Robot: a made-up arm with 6 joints. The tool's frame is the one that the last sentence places.
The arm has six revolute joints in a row. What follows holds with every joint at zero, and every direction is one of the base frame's. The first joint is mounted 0.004 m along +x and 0.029 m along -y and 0.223 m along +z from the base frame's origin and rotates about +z. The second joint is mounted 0.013 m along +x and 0.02 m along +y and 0.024 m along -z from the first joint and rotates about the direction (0.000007, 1, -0.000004). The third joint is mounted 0.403 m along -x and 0.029 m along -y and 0.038 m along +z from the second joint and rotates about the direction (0.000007, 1, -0.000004). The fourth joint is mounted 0.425 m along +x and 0.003 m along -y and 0.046 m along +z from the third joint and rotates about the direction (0.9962, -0.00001, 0.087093). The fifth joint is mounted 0.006 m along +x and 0.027 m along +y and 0.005 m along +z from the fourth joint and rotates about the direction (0.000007, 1, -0.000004). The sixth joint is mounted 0.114 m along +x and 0.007 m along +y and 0.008 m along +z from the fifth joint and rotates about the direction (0.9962, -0.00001, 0.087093). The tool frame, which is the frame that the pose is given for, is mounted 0.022 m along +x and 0.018 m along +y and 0.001 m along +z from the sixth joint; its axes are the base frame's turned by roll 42.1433, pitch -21.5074 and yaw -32.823 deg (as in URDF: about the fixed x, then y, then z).
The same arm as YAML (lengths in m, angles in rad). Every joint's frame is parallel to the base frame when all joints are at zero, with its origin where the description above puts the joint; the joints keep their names.
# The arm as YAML. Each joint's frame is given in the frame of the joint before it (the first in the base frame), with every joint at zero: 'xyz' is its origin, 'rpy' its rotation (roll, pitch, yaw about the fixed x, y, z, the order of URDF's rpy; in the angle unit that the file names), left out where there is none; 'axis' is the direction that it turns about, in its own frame. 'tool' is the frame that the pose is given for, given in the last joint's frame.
units:
  length: m
  angle: rad
joints:
  - name: joint 1
    type: revolute
    origin:
      xyz: [0.004, -0.029, 0.223]
    axis: "+z"
  - name: joint 2
    type: revolute
    origin:
      xyz: [0.013, 0.02, -0.024]
    axis: "+y"
  - name: joint 3
    type: revolute
    origin:
      xyz: [-0.403, -0.029, 0.038]
    axis: "+y"
  - name: joint 4
    type: revolute
    origin:
      xyz: [0.425, -0.003, 0.046]
    axis: [0.9962, 0.0, 0.0871]
  - name: joint 5
    type: revolute
    origin:
      xyz: [0.006, 0.027, 0.005]
    axis: "+y"
  - name: joint 6
    type: revolute
    origin:
      xyz: [0.114, 0.007, 0.008]
    axis: [0.9962, 0.0, 0.0871]
tool:
  origin:
    xyz: [0.022, 0.018, 0.001]
    rpy: [0.7355, -0.3754, -0.5729]

